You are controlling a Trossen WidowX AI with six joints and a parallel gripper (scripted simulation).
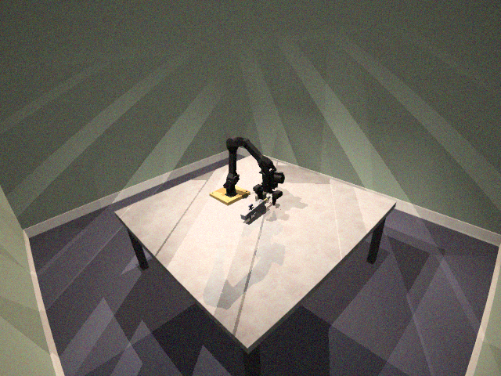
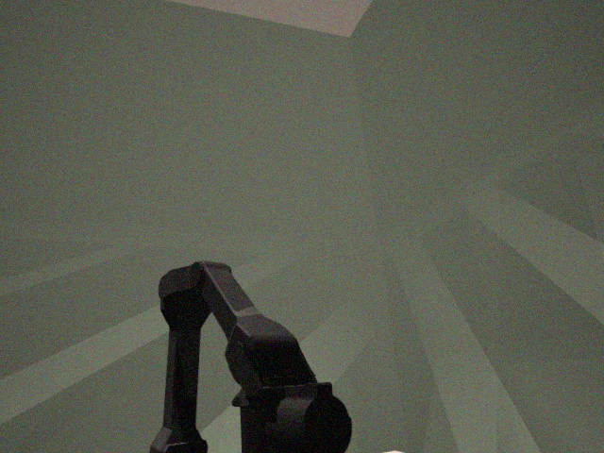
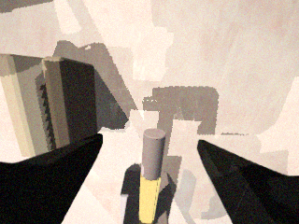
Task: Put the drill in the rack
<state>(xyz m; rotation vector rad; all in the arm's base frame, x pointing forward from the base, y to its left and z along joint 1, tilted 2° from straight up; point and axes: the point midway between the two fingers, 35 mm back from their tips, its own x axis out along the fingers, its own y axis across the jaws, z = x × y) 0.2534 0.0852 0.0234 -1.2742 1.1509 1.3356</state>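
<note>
My gripper tip is 8 cm past the rack and 2 cm to the right of it. Also, from my gripper tip: grey fixture 2 cm ahead, 14 cm to the right, 2 cm above; small dark part 2 cm ahead, 16 cm to the right, 4 cm above.
</note>
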